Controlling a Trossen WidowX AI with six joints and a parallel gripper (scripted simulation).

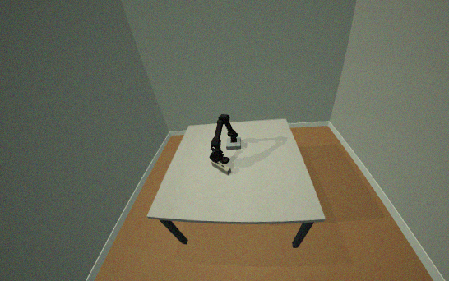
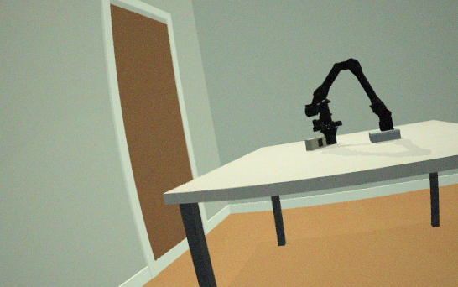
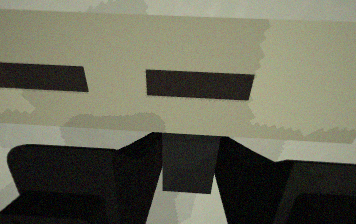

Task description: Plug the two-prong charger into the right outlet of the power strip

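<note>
The two-prong charger is 10 mm ahead of my gripper tip, 10 mm to the right of it and 10 mm above it.
</note>
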